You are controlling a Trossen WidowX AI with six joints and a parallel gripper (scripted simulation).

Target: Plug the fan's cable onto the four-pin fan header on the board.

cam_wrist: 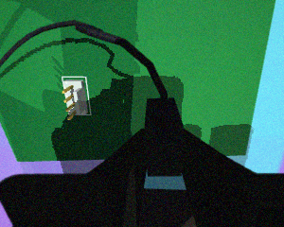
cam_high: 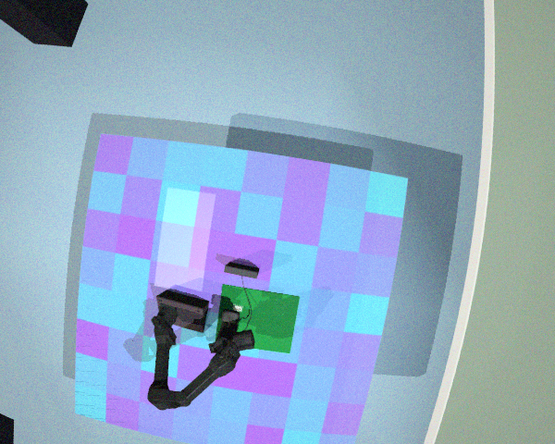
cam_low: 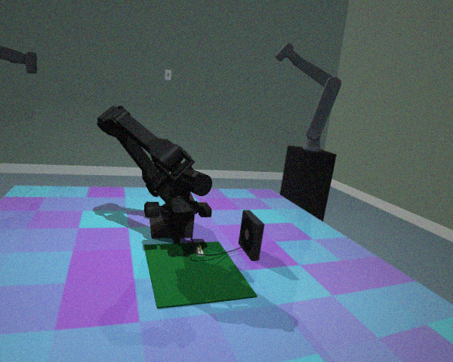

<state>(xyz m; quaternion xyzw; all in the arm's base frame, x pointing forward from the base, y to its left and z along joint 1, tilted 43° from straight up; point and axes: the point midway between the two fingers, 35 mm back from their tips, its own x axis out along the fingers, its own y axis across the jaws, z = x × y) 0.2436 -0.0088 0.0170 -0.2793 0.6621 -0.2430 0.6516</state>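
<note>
Now: gripper tip 70 mm to the right of the white four-pin header, 50 mm above it and 10 mm short of it. Also, from my gripper tip: green board (90 mm ahead, 70 mm below, 40 mm to the left); black fan (230 mm to the left); dark plug (10 mm ahead, 10 mm above).
</note>
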